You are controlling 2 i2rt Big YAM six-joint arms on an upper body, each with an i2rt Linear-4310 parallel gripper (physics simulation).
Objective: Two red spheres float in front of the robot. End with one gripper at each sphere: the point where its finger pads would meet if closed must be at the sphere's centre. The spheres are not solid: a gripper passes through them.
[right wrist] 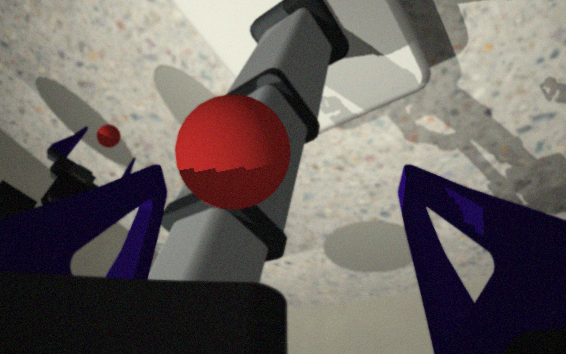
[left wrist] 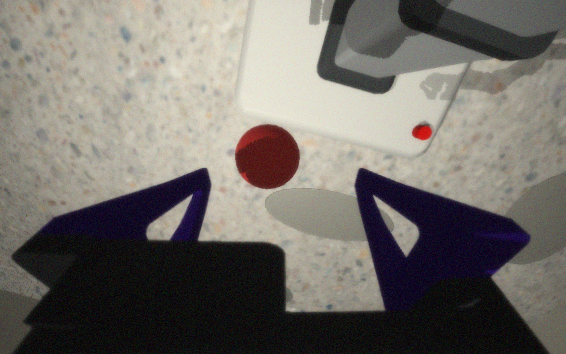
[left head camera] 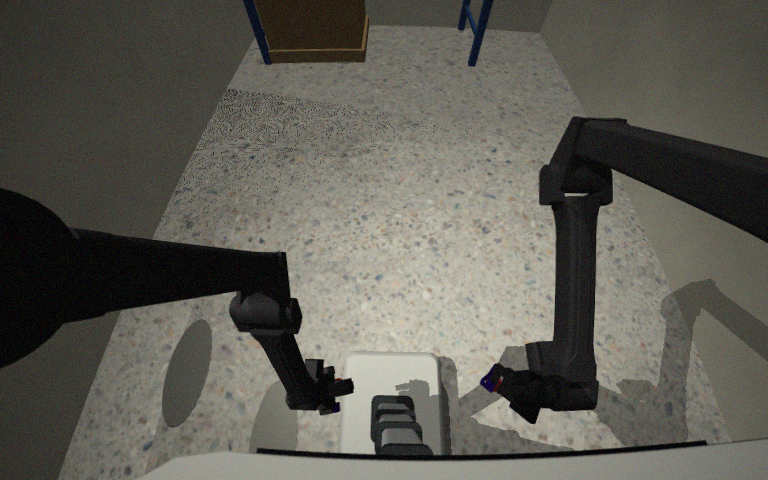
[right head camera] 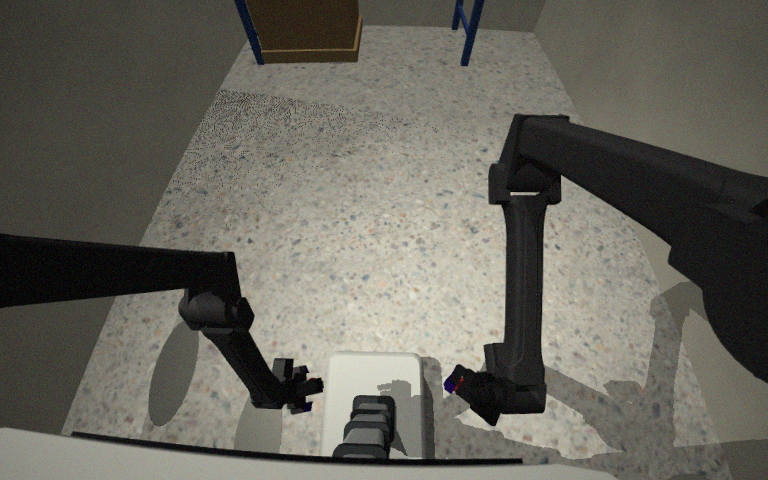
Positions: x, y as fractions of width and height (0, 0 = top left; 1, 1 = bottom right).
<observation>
In view: my left gripper (left wrist: 0.50, 0.50), my right gripper (left head camera: 0.65, 0.82), a white base (left head camera: 0.54, 0.78), a red sphere (left wrist: 0.47, 0.44), a grey segmented column (right wrist: 0.38, 0.69) and a red sphere (right wrist: 0.41, 0.43).
My left gripper shows as well in the right wrist view (right wrist: 0.20, 0.41). My right gripper also shows in the right wrist view (right wrist: 0.50, 0.50) and in the right head camera view (right head camera: 0.60, 0.82). The white base shows as well in the right wrist view (right wrist: 0.68, 0.18) and in the left wrist view (left wrist: 0.49, 0.23).
</observation>
